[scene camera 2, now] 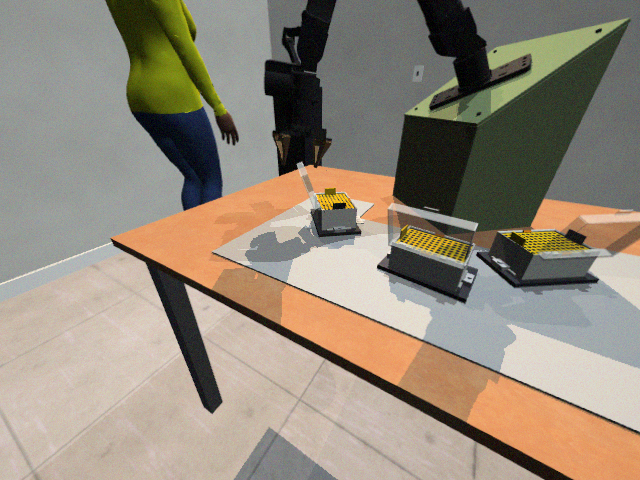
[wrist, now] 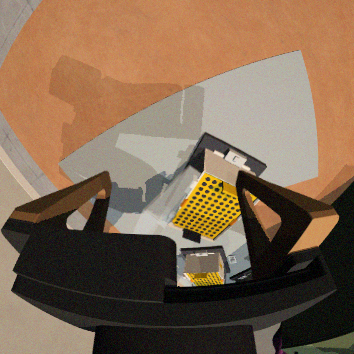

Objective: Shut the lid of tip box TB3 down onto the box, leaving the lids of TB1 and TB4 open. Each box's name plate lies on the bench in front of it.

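Frame: origin at the arm's base, x left, y back, z up, level; millimetres.
Seen in the pictures: gripper, fingertip midpoint: (scene camera 2: 299, 166) (wrist: 173, 177); arm's base at its link origin: (scene camera 2: 475, 86).
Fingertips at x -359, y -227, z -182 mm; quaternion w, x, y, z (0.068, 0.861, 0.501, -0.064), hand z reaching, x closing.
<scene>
Offsets run from my fingertips to a thing's top centre. "pt": to the spot under its first point. Level surfaces: height alone.
Three grey tip boxes with yellow racks stand on dark bases: one at the far left (scene camera 2: 336, 220), one in the middle (scene camera 2: 428, 266) and one at the right (scene camera 2: 558, 264). Their clear lids stand open: the far-left lid {pt dx +92, dy -116, dz +4 mm} (scene camera 2: 306, 181) leans up and outward, the middle lid {pt dx +370, dy -218, dz +12 mm} (scene camera 2: 439, 223) is upright, the right lid {pt dx +572, dy -104, dz +6 mm} (scene camera 2: 607, 227) tilts back. In the wrist view, a large near box {dx +116, dy -22, dz -52 mm} (wrist: 207, 205) has its clear lid {pt dx +26, dy -15, dz -11 mm} (wrist: 175, 196) open at its left; a smaller box {dx +369, dy -117, dz -60 mm} (wrist: 204, 265) lies lower. My gripper (scene camera 2: 299, 153) (wrist: 173, 177) is open and empty, above and behind the far-left box. Name plates are unreadable.
The boxes stand on a pale mat {dz -127 mm} (scene camera 2: 330, 268) (wrist: 260, 100) on the orange bench {dz -130 mm} (scene camera 2: 330, 320) (wrist: 150, 40). A green slanted pedestal (scene camera 2: 511, 139) carrying the arm's base stands behind the middle and right boxes. A person in a yellow top (scene camera 2: 160, 62) stands beyond the bench at the left.
</scene>
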